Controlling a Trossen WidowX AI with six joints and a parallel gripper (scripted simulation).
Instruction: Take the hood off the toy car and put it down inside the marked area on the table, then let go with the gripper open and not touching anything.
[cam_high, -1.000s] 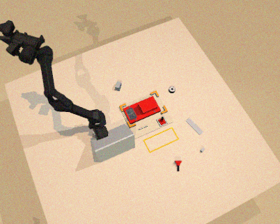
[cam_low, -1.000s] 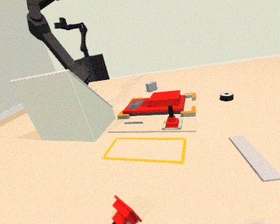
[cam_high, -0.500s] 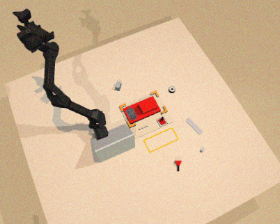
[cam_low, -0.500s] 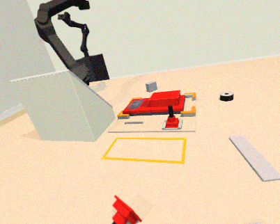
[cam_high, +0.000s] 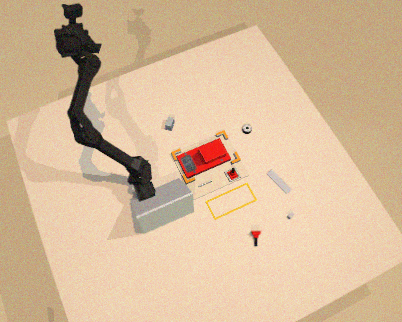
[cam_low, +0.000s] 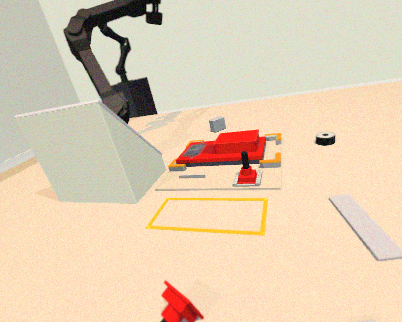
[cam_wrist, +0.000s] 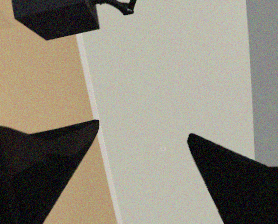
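Right now my gripper tip is 400 mm short of the red hood, 520 mm to the left of it and 430 mm above it. The rest, counted from my gripper tip: small grey piece: 590 mm ahead, 880 mm to the right, 460 mm below; then grey strip: 610 mm ahead, 730 mm to the right, 470 mm below.
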